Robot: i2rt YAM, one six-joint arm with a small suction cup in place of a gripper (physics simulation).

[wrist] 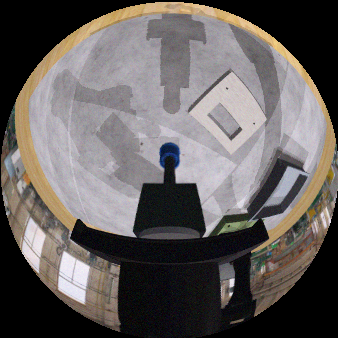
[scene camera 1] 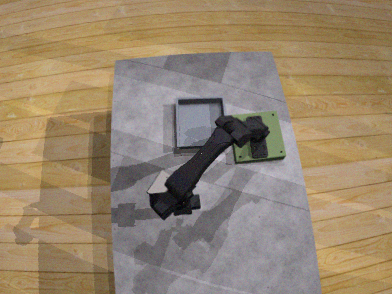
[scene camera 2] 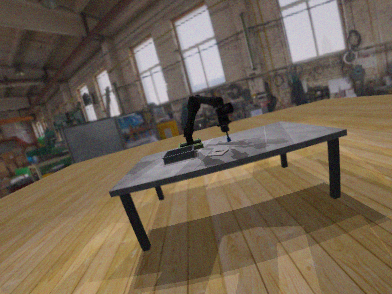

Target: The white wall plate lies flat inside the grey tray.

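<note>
The white wall plate (scene camera 1: 159, 183) (scene camera 2: 223, 150) (wrist: 240, 100), with a rectangular opening and two small holes, lies flat on the table outside the tray. In scene camera 1 the arm hides much of it. The grey tray (scene camera 1: 200, 112) (scene camera 2: 180, 156) (wrist: 265, 187) stands apart from the plate, and no plate is in it. My gripper, a blue suction cup (scene camera 2: 229, 139) (wrist: 170, 154), is open and holds nothing. It hangs above the table beside the plate, off its edge. In scene camera 1 the cup is hidden under the wrist.
The arm's green base plate (scene camera 1: 275, 135) (scene camera 2: 192, 145) (wrist: 232, 224) lies beside the tray. The arm's forearm (scene camera 1: 200, 155) passes close to the tray's near corner in scene camera 1. Shadows of the arm fall across the grey table (scene camera 1: 250, 240) (scene camera 2: 300, 135).
</note>
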